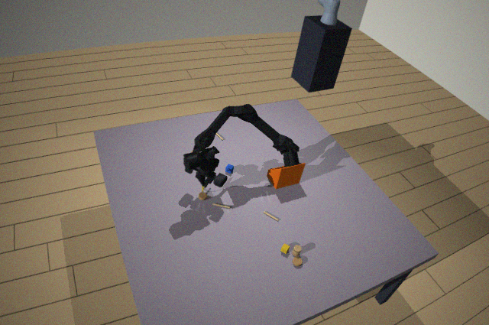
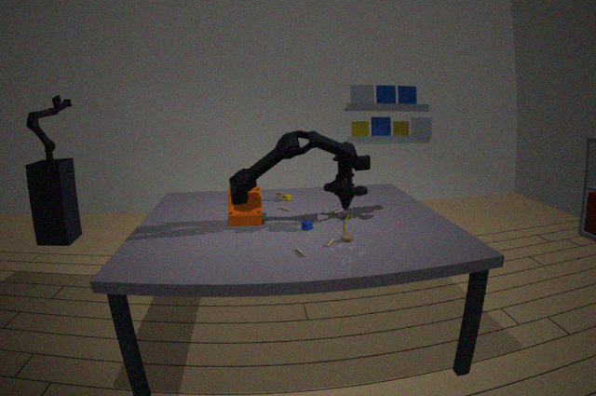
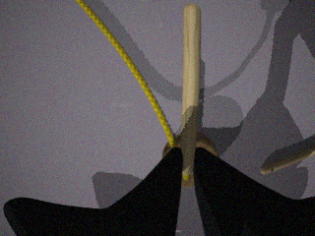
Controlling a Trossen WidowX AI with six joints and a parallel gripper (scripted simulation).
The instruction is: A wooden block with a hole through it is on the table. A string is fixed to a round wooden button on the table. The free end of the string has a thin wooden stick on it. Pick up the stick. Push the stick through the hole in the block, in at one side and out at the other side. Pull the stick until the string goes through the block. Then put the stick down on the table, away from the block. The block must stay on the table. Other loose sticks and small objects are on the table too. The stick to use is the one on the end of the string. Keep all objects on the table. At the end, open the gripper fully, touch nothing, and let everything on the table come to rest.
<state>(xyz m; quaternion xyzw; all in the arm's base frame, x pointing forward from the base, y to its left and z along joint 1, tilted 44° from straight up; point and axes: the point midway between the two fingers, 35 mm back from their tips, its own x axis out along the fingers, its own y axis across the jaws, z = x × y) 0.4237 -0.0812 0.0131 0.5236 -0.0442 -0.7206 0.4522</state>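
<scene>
Now: the blue cube 170 mm behind my gripper tip, 90 mm to the right of it and 30 mm below it. The rest, counted from my gripper tip: wooden block (450 mm to the left, 220 mm behind, 20 mm below); then yellow cube (420 mm to the left, 190 mm behind, 30 mm below); then thin wooden stick (10 mm to the right, 10 mm behind).
</scene>
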